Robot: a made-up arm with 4 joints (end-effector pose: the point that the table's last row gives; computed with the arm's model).
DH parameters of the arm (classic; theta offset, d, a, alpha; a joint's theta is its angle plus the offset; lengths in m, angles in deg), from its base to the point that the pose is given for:
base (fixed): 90 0.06 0 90
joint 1: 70.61 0 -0.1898 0
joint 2: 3.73 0 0.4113 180
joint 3: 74.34 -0.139 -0.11 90
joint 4: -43.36 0 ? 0
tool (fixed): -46.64 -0.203 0 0
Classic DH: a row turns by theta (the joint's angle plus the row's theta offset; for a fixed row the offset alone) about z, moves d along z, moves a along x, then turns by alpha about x.
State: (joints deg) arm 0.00 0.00 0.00 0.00
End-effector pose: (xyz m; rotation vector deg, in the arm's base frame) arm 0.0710 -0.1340 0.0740 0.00 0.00 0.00
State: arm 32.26 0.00 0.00 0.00
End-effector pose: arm 0.0710 -0.1208 0.0003 32.26 0.00 0.00
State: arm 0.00 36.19 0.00 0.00
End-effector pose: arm 0.0710 -0.2343 -0.0051 36.19 0.00 0.00
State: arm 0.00 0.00 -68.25 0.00
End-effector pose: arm 0.0710 0.1691 0.0328 68.25 0.00 0.00
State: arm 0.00 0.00 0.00 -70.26
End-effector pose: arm 0.0483 -0.0223 0.0740 0.00 0.00 -70.26
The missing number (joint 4, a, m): -0.099
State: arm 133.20 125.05 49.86 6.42
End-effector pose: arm 0.0795 0.6086 0.2158 -151.40 8.49 2.15
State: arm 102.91 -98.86 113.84 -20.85
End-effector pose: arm 0.0499 0.1322 0.6542 -108.41 -19.95 -14.02
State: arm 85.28 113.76 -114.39 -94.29
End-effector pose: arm 0.0723 0.0247 -0.5409 -35.35 -38.11 -88.54
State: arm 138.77 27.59 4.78 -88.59
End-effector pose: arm 0.0654 0.0698 -0.0268 118.66 115.78 -18.77
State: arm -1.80 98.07 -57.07 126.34
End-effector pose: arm 0.2373 -0.2742 0.0768 74.21 -146.72 34.76
